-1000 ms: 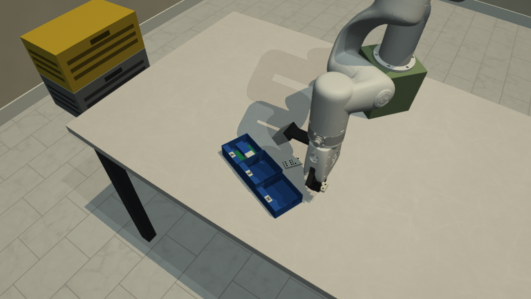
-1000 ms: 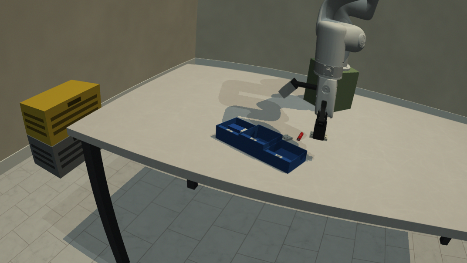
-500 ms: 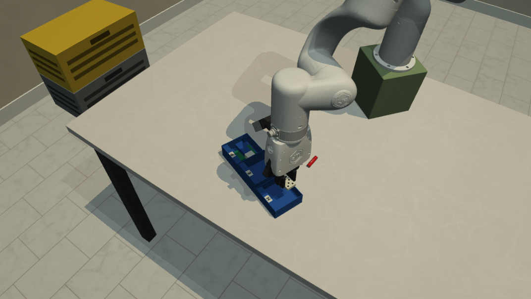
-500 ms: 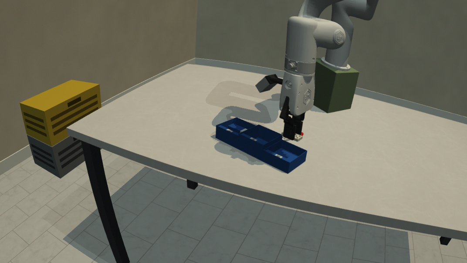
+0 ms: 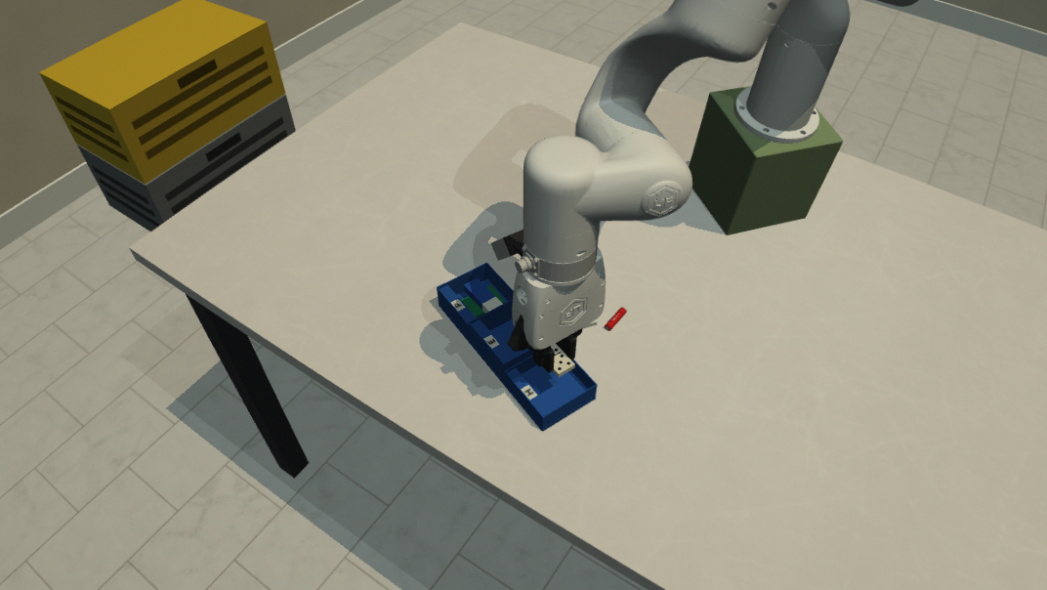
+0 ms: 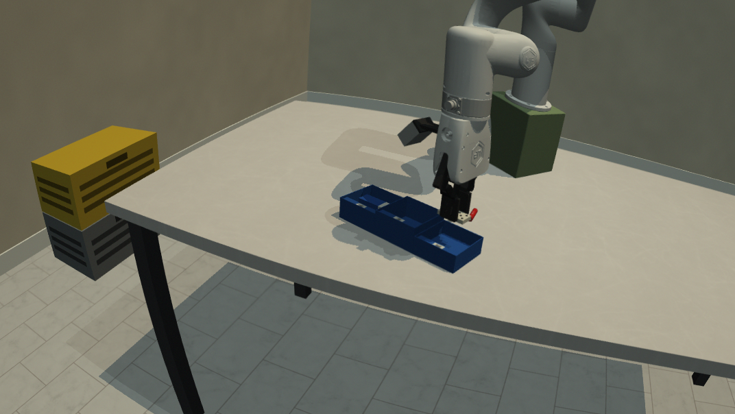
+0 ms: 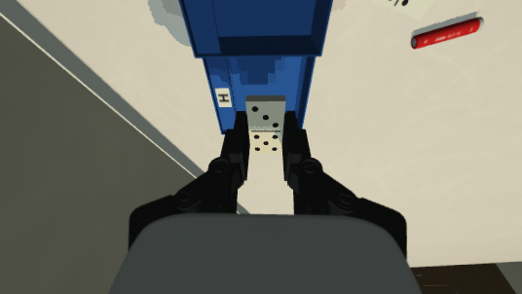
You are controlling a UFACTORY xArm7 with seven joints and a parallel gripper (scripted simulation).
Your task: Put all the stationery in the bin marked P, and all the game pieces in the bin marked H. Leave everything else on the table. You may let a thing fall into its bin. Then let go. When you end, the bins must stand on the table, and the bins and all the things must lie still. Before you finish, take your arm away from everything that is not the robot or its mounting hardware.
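Now: hand 15 cm past the red cylinder, 2 cm to the right of it and 8 cm above it. The rest, counted from my hand: blue-and-white eraser: 7 cm behind, 15 cm to the right, 7 cm below; then blue three-part bin: 3 cm behind, 8 cm to the right, 7 cm below; then green block: 7 cm behind, 15 cm to the right, 8 cm below.
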